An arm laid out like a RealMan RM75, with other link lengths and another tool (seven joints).
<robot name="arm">
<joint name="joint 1" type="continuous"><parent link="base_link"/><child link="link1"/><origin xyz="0 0 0.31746"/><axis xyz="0 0 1"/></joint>
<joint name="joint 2" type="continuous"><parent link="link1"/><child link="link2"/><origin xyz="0 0 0"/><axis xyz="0 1 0"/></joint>
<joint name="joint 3" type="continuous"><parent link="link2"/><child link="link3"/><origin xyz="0 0 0.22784"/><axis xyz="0 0 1"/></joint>
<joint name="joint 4" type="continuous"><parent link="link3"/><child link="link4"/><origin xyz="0 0 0"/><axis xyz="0 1 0"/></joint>
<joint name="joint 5" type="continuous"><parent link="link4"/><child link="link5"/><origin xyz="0 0 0.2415"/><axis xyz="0 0 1"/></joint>
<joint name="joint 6" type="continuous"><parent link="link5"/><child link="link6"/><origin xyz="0 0 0"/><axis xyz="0 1 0"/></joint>
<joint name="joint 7" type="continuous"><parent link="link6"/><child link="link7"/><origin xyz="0 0 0.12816"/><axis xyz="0 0 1"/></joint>
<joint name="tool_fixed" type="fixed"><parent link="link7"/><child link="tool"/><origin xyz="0.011 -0.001 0.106" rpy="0 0.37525 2.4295"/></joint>
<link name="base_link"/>
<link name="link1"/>
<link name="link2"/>
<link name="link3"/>
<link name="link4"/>
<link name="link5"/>
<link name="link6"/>
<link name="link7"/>
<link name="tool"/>
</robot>
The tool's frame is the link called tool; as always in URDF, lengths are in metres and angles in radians. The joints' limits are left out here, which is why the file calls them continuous.
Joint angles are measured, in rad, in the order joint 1, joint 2, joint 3, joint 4, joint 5, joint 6, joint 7. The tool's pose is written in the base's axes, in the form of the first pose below.
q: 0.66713 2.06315 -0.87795 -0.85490 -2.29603 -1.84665 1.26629
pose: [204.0 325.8 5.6], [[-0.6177 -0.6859 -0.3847], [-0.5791 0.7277 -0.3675], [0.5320 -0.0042 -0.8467]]
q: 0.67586 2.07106 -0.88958 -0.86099 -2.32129 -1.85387 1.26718
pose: [204.0 322.6 2.4], [[-0.6217 -0.6964 -0.3583], [-0.5767 0.7166 -0.3923], [0.5300 -0.0373 -0.8472]]
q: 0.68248 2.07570 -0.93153 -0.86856 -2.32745 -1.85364 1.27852
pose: [202.3 319.0 -2.6], [[-0.6255 -0.7092 -0.3253], [-0.5742 0.7007 -0.4235], [0.5283 -0.0781 -0.8455]]
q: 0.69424 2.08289 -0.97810 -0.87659 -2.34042 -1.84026 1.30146
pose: [200.7 317.9 -9.3], [[-0.6377 -0.7165 -0.2828], [-0.5736 0.6868 -0.4465], [0.5141 -0.1226 -0.8489]]
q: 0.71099 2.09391 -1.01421 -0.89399 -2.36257 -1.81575 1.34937
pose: [197.6 321.9 -15.1], [[-0.6626 -0.7094 -0.2400], [-0.5740 0.6869 -0.4457], [0.4810 -0.1576 -0.8624]]
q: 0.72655 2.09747 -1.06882 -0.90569 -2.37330 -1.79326 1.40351
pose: [195.0 324.0 -20.8], [[-0.6877 -0.6998 -0.1932], [-0.5710 0.6857 -0.4514], [0.4484 -0.2001 -0.8712]]
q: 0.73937 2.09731 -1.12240 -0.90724 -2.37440 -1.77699 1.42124
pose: [193.1 323.8 -26.4], [[-0.6894 -0.7089 -0.1491], [-0.5816 0.6644 -0.4693], [0.4318 -0.2368 -0.8703]]
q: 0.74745 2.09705 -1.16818 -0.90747 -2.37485 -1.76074 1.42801
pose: [192.7 323.4 -31.3], [[-0.6860 -0.7192 -0.1108], [-0.5952 0.6421 -0.4832], [0.4186 -0.2655 -0.8685]]
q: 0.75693 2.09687 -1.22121 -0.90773 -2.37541 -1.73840 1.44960
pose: [192.3 323.6 -37.1], [[-0.6893 -0.7212 -0.0694], [-0.6055 0.6260 -0.4915], [0.3979 -0.2967 -0.8681]]
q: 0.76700 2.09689 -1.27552 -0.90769 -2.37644 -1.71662 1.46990
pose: [192.1 323.4 -42.9], [[-0.6898 -0.7235 -0.0262], [-0.6177 0.6071 -0.4999], [0.3776 -0.3287 -0.8657]]
